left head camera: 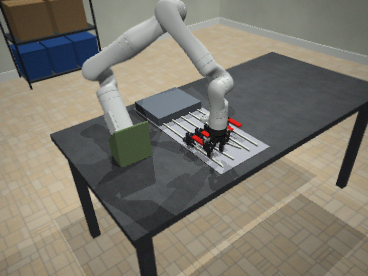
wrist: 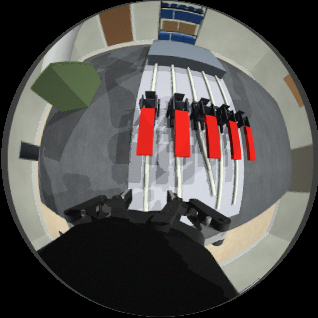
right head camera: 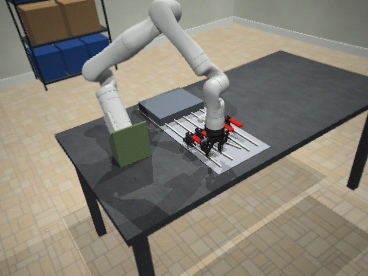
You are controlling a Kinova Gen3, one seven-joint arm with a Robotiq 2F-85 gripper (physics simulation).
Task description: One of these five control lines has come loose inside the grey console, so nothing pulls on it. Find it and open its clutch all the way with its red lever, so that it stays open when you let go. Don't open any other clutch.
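Frame: origin at the arm's base, x ahead, y left, z up, level; millimetres.
Seen in the pictures: gripper, fingertip midpoint: (left head camera: 215, 154) (wrist: 148, 194) (right head camera: 214, 154); arm's base, origin of the base link: (left head camera: 124, 131) (right head camera: 123, 131).
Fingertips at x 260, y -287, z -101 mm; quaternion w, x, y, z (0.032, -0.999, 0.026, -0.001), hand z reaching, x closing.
Note:
Offsets run from my fingertips to a thing's middle. "spot": to the spot under its first point. Level surfaces: height alone.
The grey console {134 mm ahead, 491 mm left, 8 mm down} (left head camera: 169, 103) (right head camera: 171, 104) (wrist: 182, 54) stands at the back of a pale panel. Five cream lines run from it through black clutches with red levers. In the wrist view the levers stand in a row: the leftmost {0 mm ahead, 123 mm left, 2 mm down} (wrist: 146, 132), the second {55 mm ahead, 120 mm left, 2 mm down} (wrist: 182, 134), the middle (wrist: 213, 137), the fourth {165 mm ahead, 113 mm left, 2 mm down} (wrist: 234, 140) and the rightmost {220 mm ahead, 109 mm left, 2 mm down} (wrist: 249, 143). The middle line's near part {spot: 120 mm ahead, 52 mm left, 24 mm down} (wrist: 206, 162) slants to the right; the leftmost line {spot: 5 mm back, 31 mm left, 23 mm down} (wrist: 146, 175) runs straight. My gripper (left head camera: 215, 151) (right head camera: 214, 151) (wrist: 148, 194) is partly open and empty, in front of the levers, over the leftmost line's near part. The console's inside is hidden.
A green block (left head camera: 132, 145) (right head camera: 131, 145) (wrist: 67, 85) stands left of the panel, by the arm's base. The pale panel {spot: 226 mm ahead, 30 mm right, 31 mm down} (left head camera: 254, 141) (right head camera: 255, 142) lies on the dark table {33 mm down} (left head camera: 295, 90) (right head camera: 300, 90). A shelf unit with boxes stands on the floor behind.

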